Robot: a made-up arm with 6 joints.
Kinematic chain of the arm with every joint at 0, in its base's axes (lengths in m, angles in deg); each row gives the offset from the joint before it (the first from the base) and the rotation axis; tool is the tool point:
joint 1: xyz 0 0 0.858 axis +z
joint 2: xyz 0.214 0 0 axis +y
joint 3: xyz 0 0 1.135 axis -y
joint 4: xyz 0 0 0.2 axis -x
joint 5: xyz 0.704 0 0 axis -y
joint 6: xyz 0.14 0 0 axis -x
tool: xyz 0 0 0
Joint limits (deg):
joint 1: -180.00..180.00
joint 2: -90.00..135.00
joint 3: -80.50..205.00
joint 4: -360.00..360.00
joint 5: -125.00..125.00
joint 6: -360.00..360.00
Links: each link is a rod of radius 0.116 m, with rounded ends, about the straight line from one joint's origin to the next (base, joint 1, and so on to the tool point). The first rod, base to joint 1, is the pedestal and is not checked.
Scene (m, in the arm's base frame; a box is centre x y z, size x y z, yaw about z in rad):
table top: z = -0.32
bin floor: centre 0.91 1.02 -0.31 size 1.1 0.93 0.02 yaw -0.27
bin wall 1: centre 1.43 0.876 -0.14 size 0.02 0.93 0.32 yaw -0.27
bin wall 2: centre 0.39 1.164 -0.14 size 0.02 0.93 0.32 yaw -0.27
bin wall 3: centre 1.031 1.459 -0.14 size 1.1 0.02 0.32 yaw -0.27
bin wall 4: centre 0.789 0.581 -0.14 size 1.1 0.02 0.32 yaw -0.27
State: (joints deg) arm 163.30 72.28 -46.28 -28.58 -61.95 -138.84
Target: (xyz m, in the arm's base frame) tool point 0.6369 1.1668 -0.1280
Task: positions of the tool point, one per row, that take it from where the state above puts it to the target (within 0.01 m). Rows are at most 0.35 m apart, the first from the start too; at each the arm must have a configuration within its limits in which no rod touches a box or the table.
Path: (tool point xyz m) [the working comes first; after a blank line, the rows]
Joints at the target: 59.57 99.02 0.90 -24.39 -46.23 -138.84
Straight joint move there: touches bin wall 2.

1: -0.9252 0.5010 0.4555
2: -0.7952 0.7546 0.4299
3: -0.5953 0.9737 0.4064
4: -0.3352 1.1390 0.3852
5: -0.0297 1.2337 0.3667
6: 0.3020 1.2453 0.3505
7: 0.6368 1.1668 0.3368
8: 0.6485 1.1865 0.1054
9: 0.6370 1.1668 -0.1280

